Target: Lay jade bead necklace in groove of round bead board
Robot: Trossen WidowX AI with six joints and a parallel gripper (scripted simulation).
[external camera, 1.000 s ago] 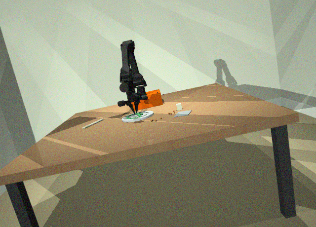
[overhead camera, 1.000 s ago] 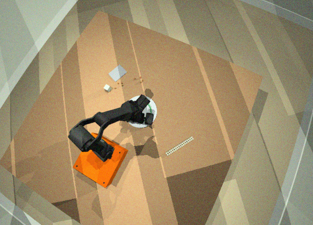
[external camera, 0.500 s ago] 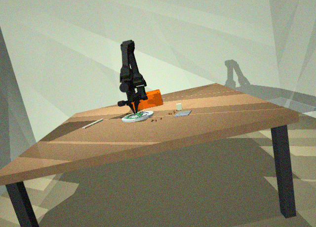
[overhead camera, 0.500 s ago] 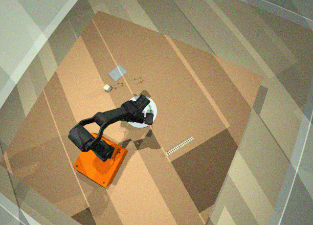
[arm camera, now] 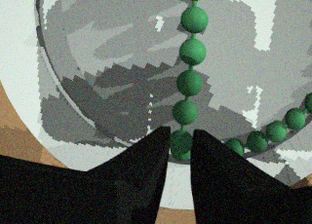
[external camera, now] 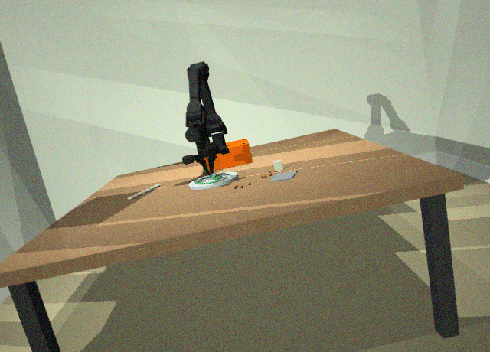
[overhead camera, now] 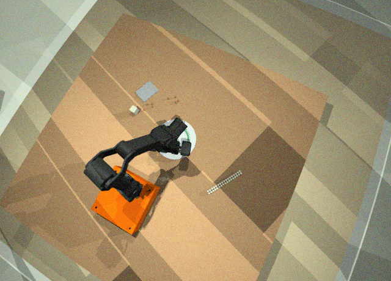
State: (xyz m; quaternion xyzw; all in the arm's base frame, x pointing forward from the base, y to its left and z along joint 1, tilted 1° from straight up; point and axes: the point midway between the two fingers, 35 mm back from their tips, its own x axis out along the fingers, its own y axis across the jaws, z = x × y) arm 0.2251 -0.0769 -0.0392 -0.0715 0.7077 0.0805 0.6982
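Right now the round bead board is 50 mm ahead of my gripper tip, 10 mm to the left of it and 10 mm below it. Also, from my gripper tip: grey flat plate (250 mm to the left, 240 mm ahead, 20 mm below); then small white cube (260 mm to the left, 120 mm ahead).
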